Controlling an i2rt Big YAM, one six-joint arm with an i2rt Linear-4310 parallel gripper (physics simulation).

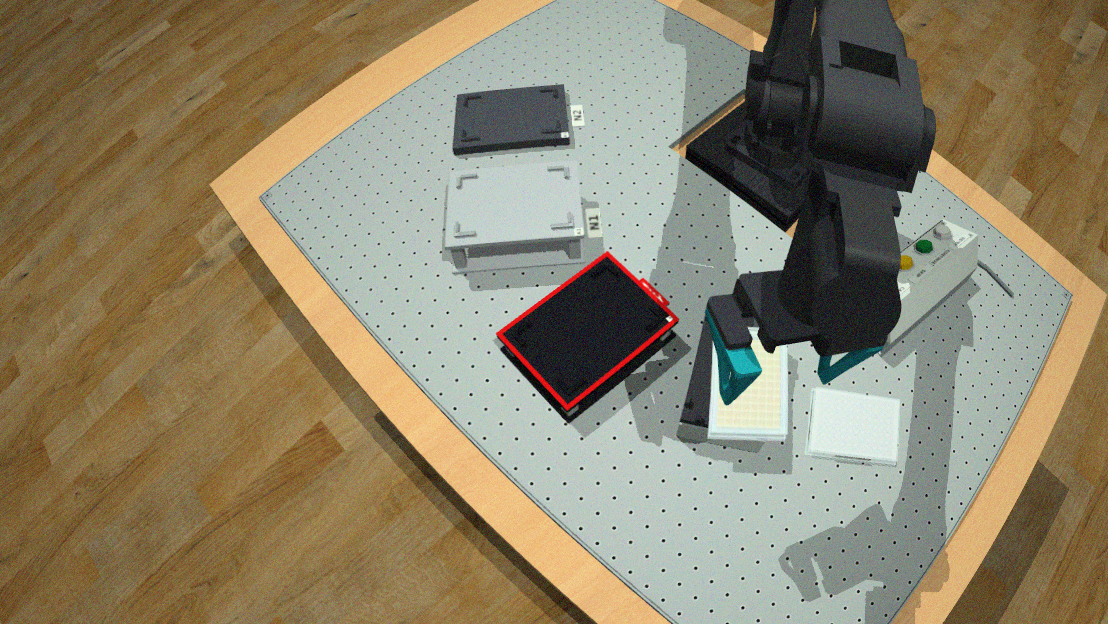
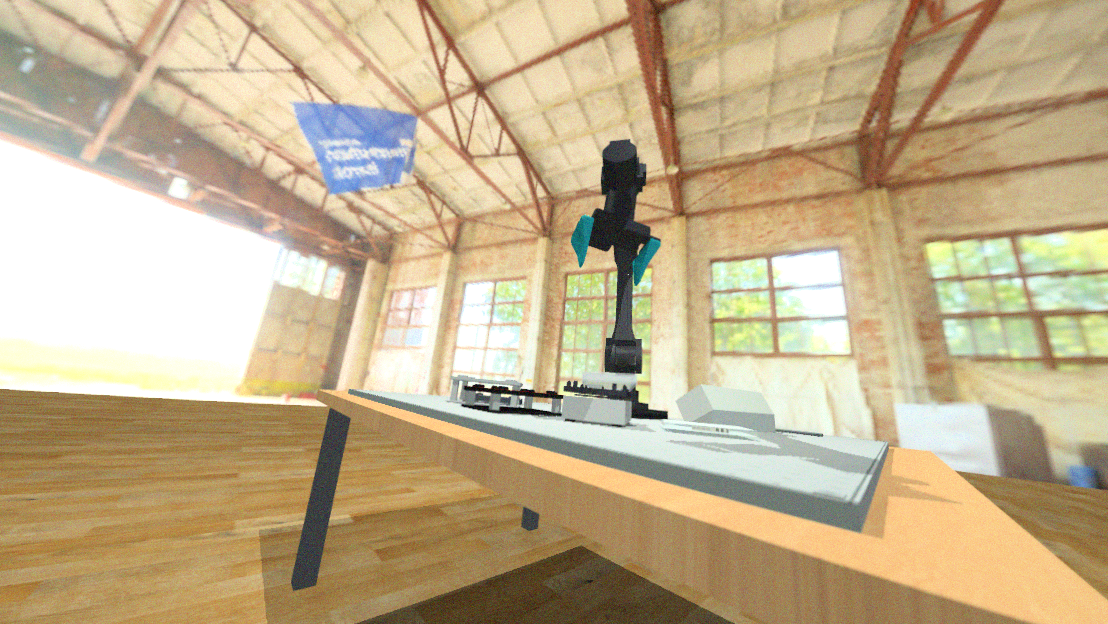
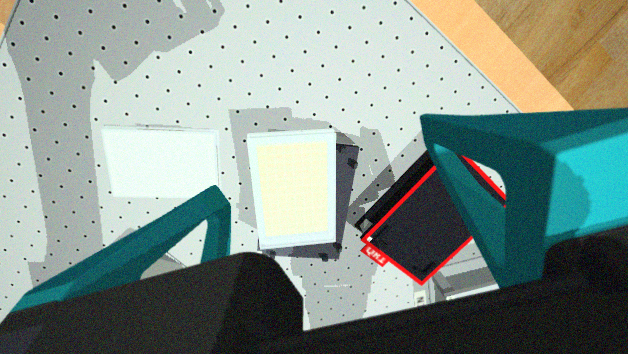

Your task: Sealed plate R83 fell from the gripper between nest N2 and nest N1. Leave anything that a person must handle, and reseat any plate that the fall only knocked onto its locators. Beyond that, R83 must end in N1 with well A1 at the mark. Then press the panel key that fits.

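A cream-topped plate rests on a dark holder and is offset to one side of it. A flat white plate or lid lies on the pegboard beside it. No R83 label or A1 mark is readable on either. Nest N1 is light grey, raised and empty; nest N2 is dark, low and empty. My gripper is open and empty, high above the cream-topped plate. The key panel shows grey, green and yellow keys; the arm hides part of it.
A black nest with a red border stands turned between N1 and the cream-topped plate, with a red tag at its edge. The arm's black base stands behind. A cable leaves the panel. The pegboard has a wooden rim.
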